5 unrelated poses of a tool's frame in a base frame.
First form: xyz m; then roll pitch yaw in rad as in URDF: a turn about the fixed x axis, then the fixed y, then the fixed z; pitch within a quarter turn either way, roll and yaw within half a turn.
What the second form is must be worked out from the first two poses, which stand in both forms.
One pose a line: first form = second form
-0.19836 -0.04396 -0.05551 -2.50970 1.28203 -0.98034 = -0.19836 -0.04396 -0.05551 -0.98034 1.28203 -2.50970
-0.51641 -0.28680 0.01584 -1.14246 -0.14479 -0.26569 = -0.51641 -0.28680 0.01584 -0.26569 -0.14479 -1.14246
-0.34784 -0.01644 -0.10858 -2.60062 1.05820 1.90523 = -0.34784 -0.01644 -0.10858 1.90523 1.05820 -2.60062
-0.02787 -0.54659 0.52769 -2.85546 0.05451 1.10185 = -0.02787 -0.54659 0.52769 1.10185 0.05451 -2.85546
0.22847 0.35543 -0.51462 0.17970 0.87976 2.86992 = 0.22847 0.35543 -0.51462 2.86992 0.87976 0.17970
